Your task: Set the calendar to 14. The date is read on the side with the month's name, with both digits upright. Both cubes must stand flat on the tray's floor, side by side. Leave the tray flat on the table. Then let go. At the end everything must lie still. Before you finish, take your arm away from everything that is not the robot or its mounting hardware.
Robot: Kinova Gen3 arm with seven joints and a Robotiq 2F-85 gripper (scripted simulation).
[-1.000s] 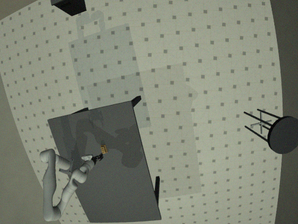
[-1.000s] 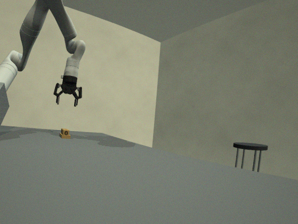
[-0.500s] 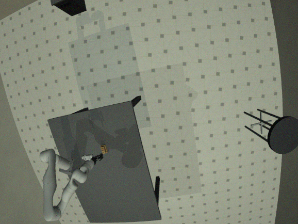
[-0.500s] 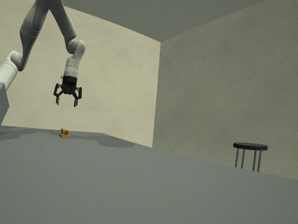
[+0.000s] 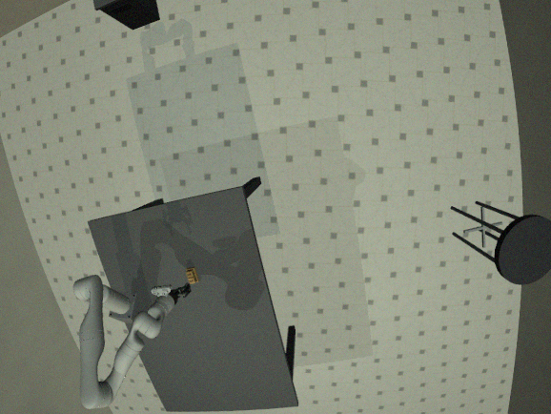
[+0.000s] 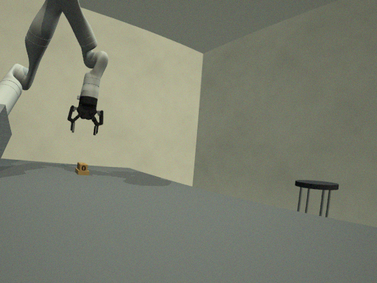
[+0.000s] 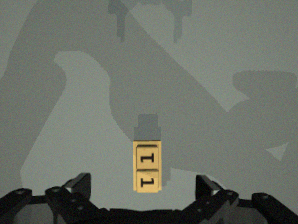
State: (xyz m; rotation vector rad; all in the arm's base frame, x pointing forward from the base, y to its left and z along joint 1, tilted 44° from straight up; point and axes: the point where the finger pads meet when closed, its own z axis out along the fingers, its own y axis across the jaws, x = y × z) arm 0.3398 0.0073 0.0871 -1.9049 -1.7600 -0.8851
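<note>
The number cube is 14 cm below my hand. The rest, counted from my hand: wooden tray: 2 cm to the right, 16 cm below.
</note>
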